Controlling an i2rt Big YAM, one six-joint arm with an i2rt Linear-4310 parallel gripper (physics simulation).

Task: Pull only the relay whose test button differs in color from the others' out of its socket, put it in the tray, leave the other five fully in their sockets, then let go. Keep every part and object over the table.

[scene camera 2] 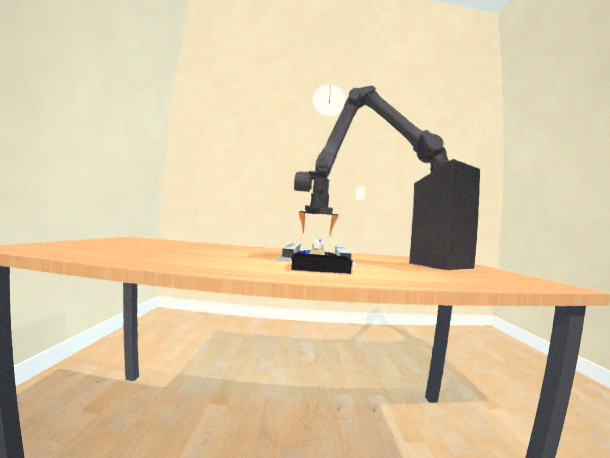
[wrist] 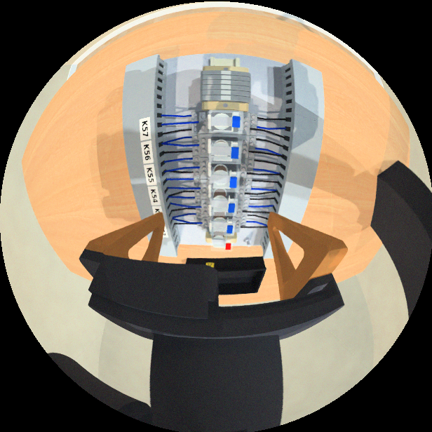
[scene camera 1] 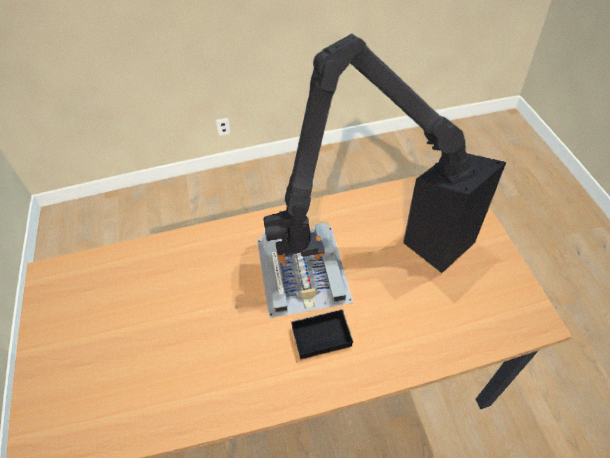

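A grey panel is there in the pictures, and so is my gripper. In the wrist view, too, I see my gripper.
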